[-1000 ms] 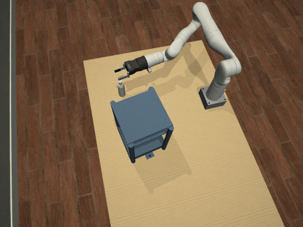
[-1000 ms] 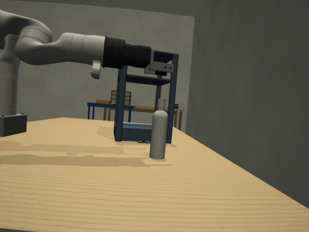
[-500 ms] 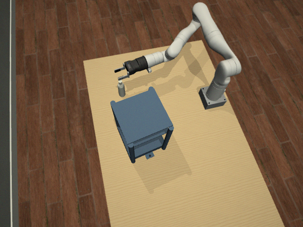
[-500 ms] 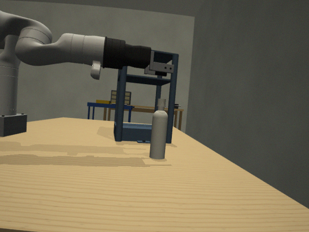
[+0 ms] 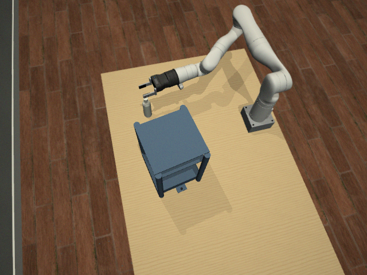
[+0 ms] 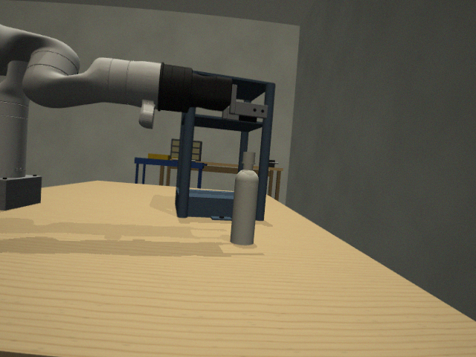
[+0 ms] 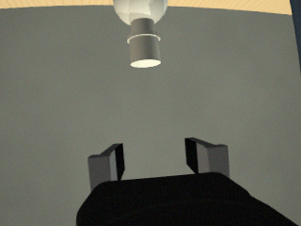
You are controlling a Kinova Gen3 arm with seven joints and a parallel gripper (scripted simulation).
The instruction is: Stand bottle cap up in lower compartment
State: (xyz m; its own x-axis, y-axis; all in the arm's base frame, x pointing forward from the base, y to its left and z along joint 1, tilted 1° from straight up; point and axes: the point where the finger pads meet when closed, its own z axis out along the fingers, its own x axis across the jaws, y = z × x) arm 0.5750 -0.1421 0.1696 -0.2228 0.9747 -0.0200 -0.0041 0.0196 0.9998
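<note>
My gripper is now 13 cm above the pale bottle. Round my hand: blue shelving unit (32 cm to the left, 7 cm behind, 5 cm below).
</note>
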